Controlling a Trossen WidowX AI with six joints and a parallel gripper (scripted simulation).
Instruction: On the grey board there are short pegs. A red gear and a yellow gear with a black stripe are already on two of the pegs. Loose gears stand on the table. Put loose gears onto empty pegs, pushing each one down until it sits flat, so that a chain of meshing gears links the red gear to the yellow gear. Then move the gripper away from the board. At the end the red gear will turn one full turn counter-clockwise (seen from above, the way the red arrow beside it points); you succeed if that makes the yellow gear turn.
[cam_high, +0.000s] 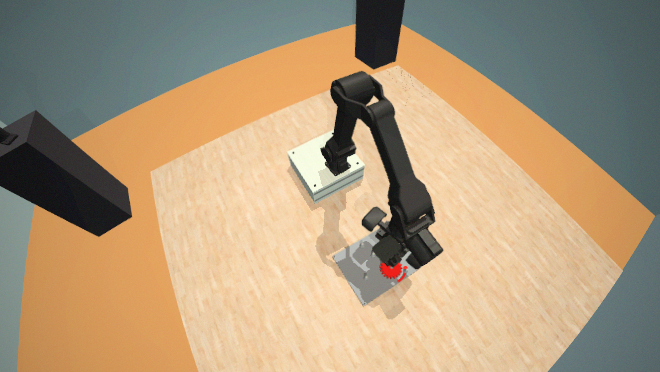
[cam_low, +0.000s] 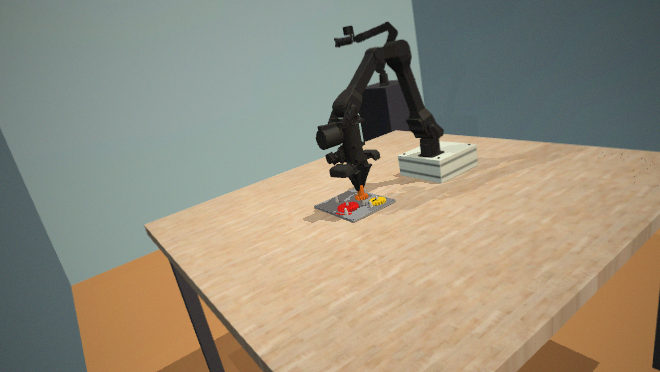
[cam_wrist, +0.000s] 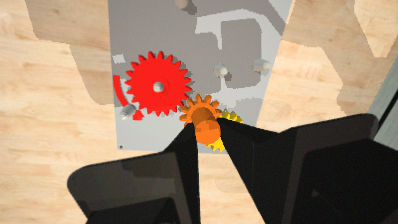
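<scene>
My gripper tip is now 4 cm short of the red gear, 4 cm above it and 2 cm to the left of it. Round my gripper tip: red arrow (8 cm ahead, 5 cm below); then orange gear (1 cm below).
</scene>
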